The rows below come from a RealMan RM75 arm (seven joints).
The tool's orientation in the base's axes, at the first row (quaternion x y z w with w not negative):
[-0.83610, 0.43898, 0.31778, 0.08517]
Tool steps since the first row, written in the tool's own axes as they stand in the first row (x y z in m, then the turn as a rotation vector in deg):
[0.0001, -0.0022, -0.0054, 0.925, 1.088, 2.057]
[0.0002, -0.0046, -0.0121, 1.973, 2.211, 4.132]
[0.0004, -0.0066, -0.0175, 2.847, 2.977, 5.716]
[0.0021, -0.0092, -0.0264, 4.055, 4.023, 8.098]
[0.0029, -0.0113, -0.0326, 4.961, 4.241, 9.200]
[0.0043, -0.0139, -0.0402, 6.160, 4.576, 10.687]
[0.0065, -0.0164, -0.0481, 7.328, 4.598, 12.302]
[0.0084, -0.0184, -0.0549, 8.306, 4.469, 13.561]
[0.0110, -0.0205, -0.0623, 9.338, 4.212, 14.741]
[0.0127, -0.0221, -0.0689, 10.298, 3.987, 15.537]
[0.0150, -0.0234, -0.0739, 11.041, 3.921, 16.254]
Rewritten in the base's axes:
[0.0042, -0.0010, 0.0039, -1.415, -0.415, -2.024]
[0.0092, -0.0025, 0.0087, -2.815, -0.927, -4.132]
[0.0134, -0.0037, 0.0126, -3.782, -1.313, -5.798]
[0.0202, -0.0070, 0.0182, -5.195, -1.759, -8.254]
[0.0250, -0.0089, 0.0222, -5.497, -2.041, -9.636]
[0.0311, -0.0115, 0.0270, -5.945, -2.431, -11.483]
[0.0376, -0.0148, 0.0315, -6.218, -2.557, -13.453]
[0.0430, -0.0178, 0.0354, -6.287, -2.614, -15.050]
[0.0491, -0.0214, 0.0393, -6.198, -2.665, -16.635]
[0.0541, -0.0244, 0.0433, -5.988, -2.847, -17.871]
[0.0584, -0.0273, 0.0456, -5.956, -3.010, -18.893]

